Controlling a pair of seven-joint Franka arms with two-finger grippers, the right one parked.
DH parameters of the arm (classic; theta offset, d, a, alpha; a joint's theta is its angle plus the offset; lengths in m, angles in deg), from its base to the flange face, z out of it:
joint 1: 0 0.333 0 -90
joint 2: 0 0 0 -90
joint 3: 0 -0.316 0.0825 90
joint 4: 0 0 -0.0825 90
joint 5: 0 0.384 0 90
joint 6: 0 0 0.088 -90
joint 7: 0 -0.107 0 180
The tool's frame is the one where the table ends.
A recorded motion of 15 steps. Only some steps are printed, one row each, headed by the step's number.
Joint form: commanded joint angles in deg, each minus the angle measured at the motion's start. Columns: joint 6, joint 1, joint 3, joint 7, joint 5, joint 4, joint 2.
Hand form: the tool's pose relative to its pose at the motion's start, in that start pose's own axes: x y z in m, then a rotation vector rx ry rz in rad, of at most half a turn. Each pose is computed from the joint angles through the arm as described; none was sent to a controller.
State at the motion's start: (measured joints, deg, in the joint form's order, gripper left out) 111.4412 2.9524 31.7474 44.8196 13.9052 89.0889 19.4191
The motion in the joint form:
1: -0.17 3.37 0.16 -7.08 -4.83 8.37 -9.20
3: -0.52 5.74 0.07 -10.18 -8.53 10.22 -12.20
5: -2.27 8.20 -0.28 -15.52 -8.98 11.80 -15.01
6: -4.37 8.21 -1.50 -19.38 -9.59 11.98 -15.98
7: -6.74 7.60 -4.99 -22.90 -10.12 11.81 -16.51
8: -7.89 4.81 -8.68 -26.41 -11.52 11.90 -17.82
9: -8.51 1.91 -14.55 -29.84 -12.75 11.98 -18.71
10: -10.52 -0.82 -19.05 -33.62 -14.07 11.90 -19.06
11: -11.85 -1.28 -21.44 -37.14 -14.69 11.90 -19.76
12: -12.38 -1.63 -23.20 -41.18 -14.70 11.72 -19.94
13: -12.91 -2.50 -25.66 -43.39 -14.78 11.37 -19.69
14: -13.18 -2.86 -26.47 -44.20 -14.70 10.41 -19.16
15: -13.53 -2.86 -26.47 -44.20 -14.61 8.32 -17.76
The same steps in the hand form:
1: -0.0260 -0.0325 -0.0239 0.0152 -0.0082 0.0651
3: -0.0259 -0.0529 -0.0359 -0.0095 -0.0229 0.0578
5: -0.0236 -0.0803 -0.0454 0.0197 -0.0255 0.1032
6: -0.0236 -0.0925 -0.0490 0.0341 -0.0487 0.1461
7: -0.0142 -0.1188 -0.0502 0.0503 -0.0788 0.1546
8: -0.0165 -0.1257 -0.0596 0.0397 -0.0869 0.1933
9: -0.0076 -0.1509 -0.0656 0.0278 -0.0914 0.1957
10: -0.0055 -0.1666 -0.0667 0.0165 -0.1250 0.2250
11: -0.0028 -0.1844 -0.0717 0.0095 -0.1382 0.2503
12: 0.0013 -0.1975 -0.0741 0.0066 -0.1412 0.2962
13: 0.0071 -0.2119 -0.0736 0.0043 -0.1488 0.3067
14: 0.0118 -0.2153 -0.0757 0.0035 -0.1459 0.3133
15: 0.0200 -0.2133 -0.0778 0.0018 -0.1400 0.3136

